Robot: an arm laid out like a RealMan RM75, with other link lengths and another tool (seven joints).
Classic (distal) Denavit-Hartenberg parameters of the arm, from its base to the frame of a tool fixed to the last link. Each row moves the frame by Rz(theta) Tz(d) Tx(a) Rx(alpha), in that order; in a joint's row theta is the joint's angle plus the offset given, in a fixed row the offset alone. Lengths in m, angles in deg.
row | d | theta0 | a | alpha
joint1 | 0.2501 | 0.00 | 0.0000 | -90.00
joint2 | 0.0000 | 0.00 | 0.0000 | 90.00
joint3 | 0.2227 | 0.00 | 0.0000 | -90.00
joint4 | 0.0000 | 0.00 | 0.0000 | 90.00
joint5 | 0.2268 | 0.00 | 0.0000 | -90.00
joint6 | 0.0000 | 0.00 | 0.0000 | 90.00
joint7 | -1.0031 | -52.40 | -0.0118 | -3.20
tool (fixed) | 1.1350 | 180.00 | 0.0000 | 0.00
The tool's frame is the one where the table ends.
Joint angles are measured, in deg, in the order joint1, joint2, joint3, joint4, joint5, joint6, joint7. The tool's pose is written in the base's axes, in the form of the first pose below.
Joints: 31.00 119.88 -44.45 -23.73 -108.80 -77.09 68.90
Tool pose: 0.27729, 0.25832, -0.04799, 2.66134, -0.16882, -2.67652
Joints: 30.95 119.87 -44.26 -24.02 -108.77 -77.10 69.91
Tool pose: 0.27635, 0.25907, -0.04660, 2.65851, -0.17478, -2.69043
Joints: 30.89 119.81 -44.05 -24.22 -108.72 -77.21 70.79
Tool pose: 0.27565, 0.25954, -0.04508, 2.65572, -0.18145, -2.70280
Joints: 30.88 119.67 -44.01 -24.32 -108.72 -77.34 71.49
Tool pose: 0.27536, 0.25982, -0.04358, 2.65657, -0.18603, -2.71150
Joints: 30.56 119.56 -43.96 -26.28 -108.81 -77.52 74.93
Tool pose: 0.27296, 0.26356, -0.03636, 2.65278, -0.19411, -2.74465
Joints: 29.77 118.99 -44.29 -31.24 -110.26 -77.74 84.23
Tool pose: 0.26910, 0.27108, -0.01721, 2.66691, -0.20095, -2.83727
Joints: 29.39 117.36 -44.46 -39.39 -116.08 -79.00 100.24
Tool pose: 0.26321, 0.28206, 0.01788, 2.72370, -0.17190, -2.99373
